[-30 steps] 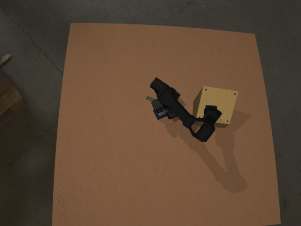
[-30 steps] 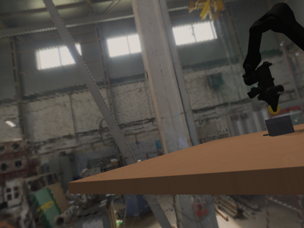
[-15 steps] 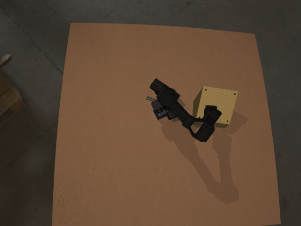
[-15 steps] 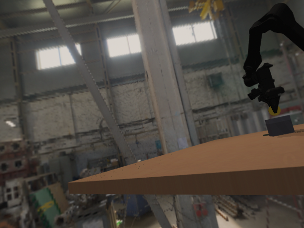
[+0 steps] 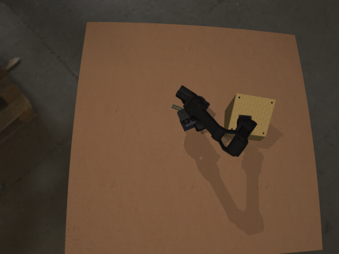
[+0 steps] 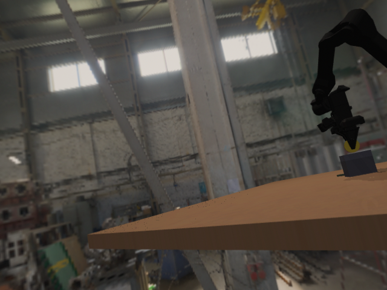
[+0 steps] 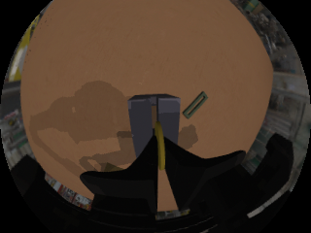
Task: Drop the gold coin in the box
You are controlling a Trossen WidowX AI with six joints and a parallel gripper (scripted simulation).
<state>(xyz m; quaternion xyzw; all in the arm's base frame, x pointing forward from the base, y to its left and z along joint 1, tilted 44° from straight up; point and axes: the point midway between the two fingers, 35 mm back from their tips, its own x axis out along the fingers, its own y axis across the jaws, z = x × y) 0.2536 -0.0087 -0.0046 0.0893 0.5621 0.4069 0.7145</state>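
My gripper tip is 1 cm below the coin.
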